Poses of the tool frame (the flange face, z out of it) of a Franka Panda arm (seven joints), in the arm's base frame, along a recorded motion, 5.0 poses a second.
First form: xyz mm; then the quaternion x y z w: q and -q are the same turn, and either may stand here.
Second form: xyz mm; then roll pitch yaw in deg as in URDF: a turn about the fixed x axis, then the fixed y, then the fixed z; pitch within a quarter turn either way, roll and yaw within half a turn. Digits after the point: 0 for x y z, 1 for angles.
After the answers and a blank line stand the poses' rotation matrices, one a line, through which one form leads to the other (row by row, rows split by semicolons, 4 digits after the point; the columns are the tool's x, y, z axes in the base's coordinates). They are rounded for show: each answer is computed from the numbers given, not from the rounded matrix.
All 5 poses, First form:
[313 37 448 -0.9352 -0.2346 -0.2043 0.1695]
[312 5 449 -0.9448 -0.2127 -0.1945 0.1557]
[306 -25 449 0.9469 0.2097 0.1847 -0.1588]
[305 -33 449 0.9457 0.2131 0.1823 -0.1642]
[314 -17 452 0.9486 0.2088 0.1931 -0.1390]
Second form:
[313 37 448 -165.6 -27.5 24.6]
[312 5 449 -166.4 -25.7 22.3]
[306 -25 449 -165.8 -24.6 21.9]
[305 -33 449 -165.2 -24.5 22.2]
[314 -17 452 -168.3 -25.1 22.2]

0.8065 0.5080 0.3026; 0.3695 -0.8325 0.4128; 0.4616 -0.2212 -0.8591
0.8339 0.4625 0.3013; 0.3414 -0.8610 0.3770; 0.4338 -0.2115 -0.8758
0.8438 0.4558 0.2832; 0.3385 -0.8616 0.3782; 0.4164 -0.2233 -0.8813
0.8427 0.4629 0.2748; 0.3432 -0.8552 0.3883; 0.4148 -0.2329 -0.8796
0.8382 0.4498 0.3083; 0.3424 -0.8742 0.3443; 0.4244 -0.1831 -0.8868

